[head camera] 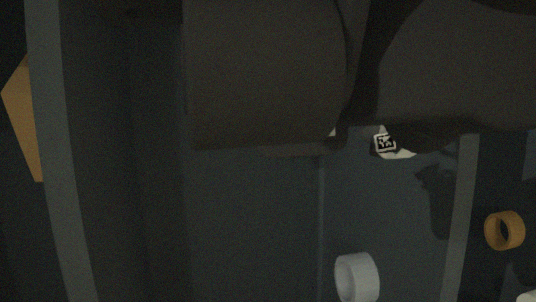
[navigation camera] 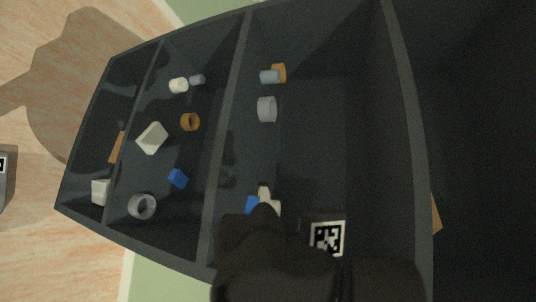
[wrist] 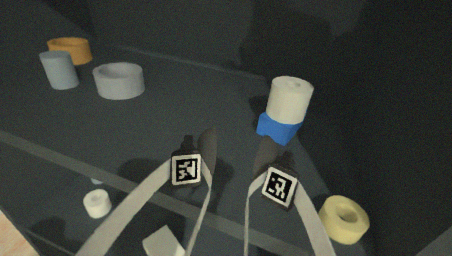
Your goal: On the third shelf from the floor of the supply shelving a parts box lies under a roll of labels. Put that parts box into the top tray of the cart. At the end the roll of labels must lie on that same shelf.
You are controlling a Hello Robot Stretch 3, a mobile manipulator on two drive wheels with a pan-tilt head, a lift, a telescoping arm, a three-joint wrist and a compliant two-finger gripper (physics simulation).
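Places are measured from the robot's base along level axes (x ahead, y left, z up), in metres.
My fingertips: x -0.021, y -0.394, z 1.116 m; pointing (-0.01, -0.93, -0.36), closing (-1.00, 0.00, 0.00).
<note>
Behind a point stands the place of what it marks.
A blue parts box (navigation camera: 251, 204) @(x -0.077, y -0.581, z 1.010 m) (wrist: 279, 128) stands on the shelf (wrist: 175, 112) (navigation camera: 250, 150) @(x 0.102, y -0.596, z 0.991 m). A white roll of labels (wrist: 290, 100) (navigation camera: 274, 206) @(x -0.075, y -0.586, z 1.087 m) stands upright on top of it. My gripper (wrist: 237, 148) @(x -0.021, y -0.394, z 1.116 m) is open and empty. In the wrist view the box and roll are beyond the fingers and to the right, and the right fingertip overlaps the box's lower left corner. In the navigation view the wrist partly covers the box and roll; in the head view the arm and wrist hide them. The cart does not show in these views.
A grey ring (head camera: 357, 277) @(x 0.249, y -0.639, z 1.033 m) (navigation camera: 267, 109) @(x 0.255, y -0.636, z 1.032 m) (wrist: 119, 81), a blue-grey cylinder (navigation camera: 270, 77) @(x 0.386, y -0.646, z 1.035 m) (wrist: 60, 70) and an orange ring (wrist: 77, 50) stand farther left on that shelf. A yellow ring (wrist: 344, 220) lies at right. Shelf dividers (navigation camera: 227, 100) @(x 0.233, y -0.458, z 0.974 m) (navigation camera: 420, 150) @(x 0.095, y -0.429, z 1.436 m) bound the bay. Lower shelves hold several items.
</note>
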